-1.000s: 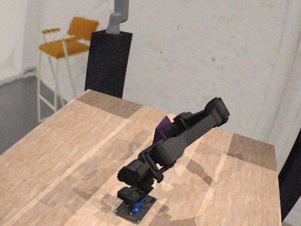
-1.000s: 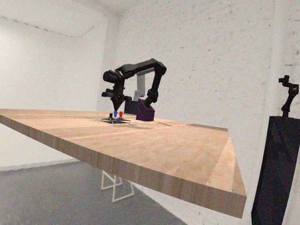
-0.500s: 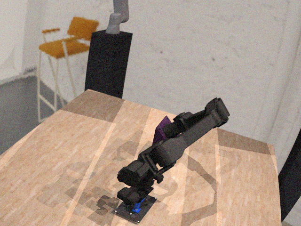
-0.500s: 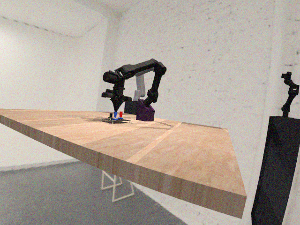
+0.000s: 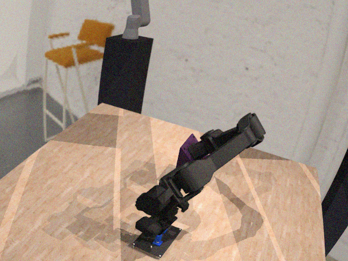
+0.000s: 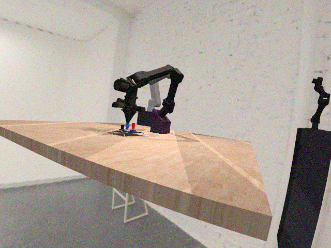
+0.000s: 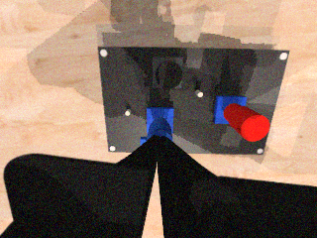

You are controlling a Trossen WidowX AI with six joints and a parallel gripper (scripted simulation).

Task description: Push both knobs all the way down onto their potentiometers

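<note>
Now: gripper tip 1 cm above the blue knob. Round my gripper tip: red knob: 6 cm behind, 1 cm to the right, 2 cm below.
</note>
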